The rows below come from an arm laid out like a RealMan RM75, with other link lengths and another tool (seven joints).
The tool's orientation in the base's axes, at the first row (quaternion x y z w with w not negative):
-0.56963, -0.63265, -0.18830, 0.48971
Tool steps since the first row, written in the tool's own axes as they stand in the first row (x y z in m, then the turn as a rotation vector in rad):
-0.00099, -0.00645, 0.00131, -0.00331, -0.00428, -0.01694
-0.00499, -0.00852, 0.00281, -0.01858, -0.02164, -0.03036
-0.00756, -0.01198, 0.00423, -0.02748, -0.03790, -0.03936
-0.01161, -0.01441, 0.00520, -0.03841, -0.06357, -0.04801
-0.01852, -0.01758, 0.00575, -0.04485, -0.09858, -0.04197
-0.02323, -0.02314, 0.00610, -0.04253, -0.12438, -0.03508
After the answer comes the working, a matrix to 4 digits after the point.
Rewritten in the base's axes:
-0.00650, -0.00129, 0.00065, 0.00256, -0.01646, 0.00622
-0.00949, -0.00283, -0.00270, -0.00968, -0.04020, 0.00506
-0.01353, -0.00404, -0.00438, -0.02189, -0.05669, 0.00688
-0.01664, -0.00612, -0.00742, -0.04303, -0.07663, 0.00986
-0.02062, -0.01028, -0.01241, -0.07800, -0.08508, 0.01296
-0.02640, -0.01408, -0.01472, -0.10384, -0.08558, 0.02005

The tool's axes in the first row as the columns of a matrix, in the base's axes (rounded; the answer above uses it unrounded):
0.1286, 0.9052, -0.4051
0.5363, 0.2801, 0.7962
0.8342, -0.3197, -0.4495

